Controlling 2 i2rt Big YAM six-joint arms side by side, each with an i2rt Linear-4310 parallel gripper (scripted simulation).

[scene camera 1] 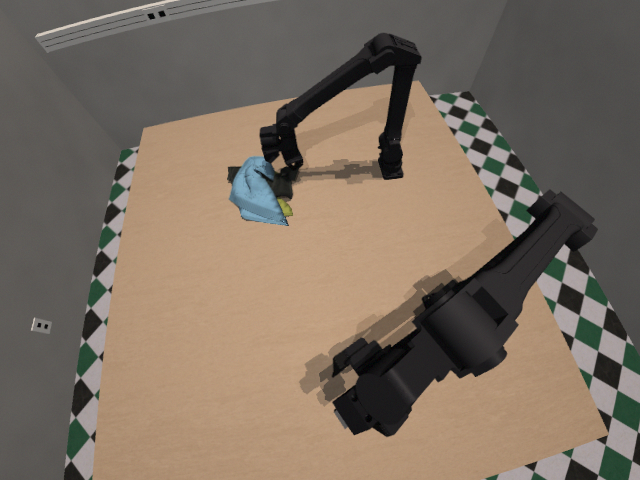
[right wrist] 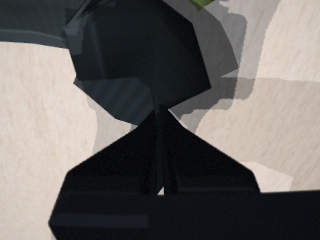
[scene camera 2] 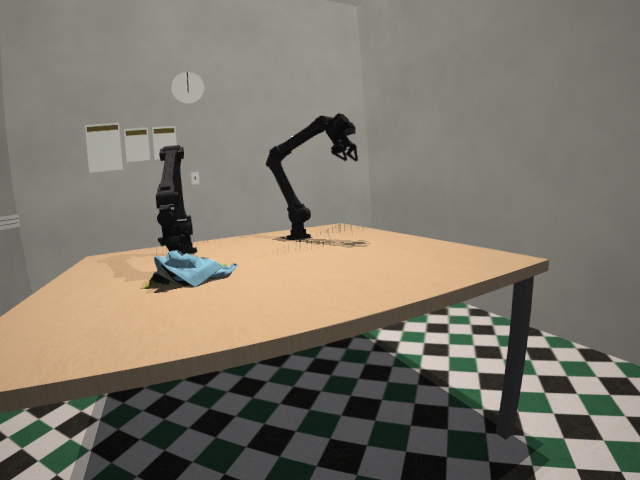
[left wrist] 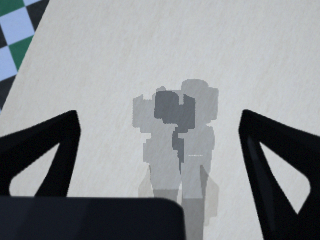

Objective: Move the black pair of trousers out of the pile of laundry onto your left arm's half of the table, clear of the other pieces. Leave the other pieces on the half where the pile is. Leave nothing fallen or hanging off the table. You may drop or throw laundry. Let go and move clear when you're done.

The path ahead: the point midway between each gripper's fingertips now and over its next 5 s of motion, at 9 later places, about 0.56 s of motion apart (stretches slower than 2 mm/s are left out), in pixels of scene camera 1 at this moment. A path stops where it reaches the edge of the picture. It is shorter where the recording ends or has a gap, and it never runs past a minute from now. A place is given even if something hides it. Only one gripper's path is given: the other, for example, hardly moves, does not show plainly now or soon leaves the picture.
My left gripper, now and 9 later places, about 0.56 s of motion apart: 350, 397; 319, 375; 280, 325; 272, 283; 281, 251; 295, 233; 296, 233; 295, 234; 296, 238; 297, 240
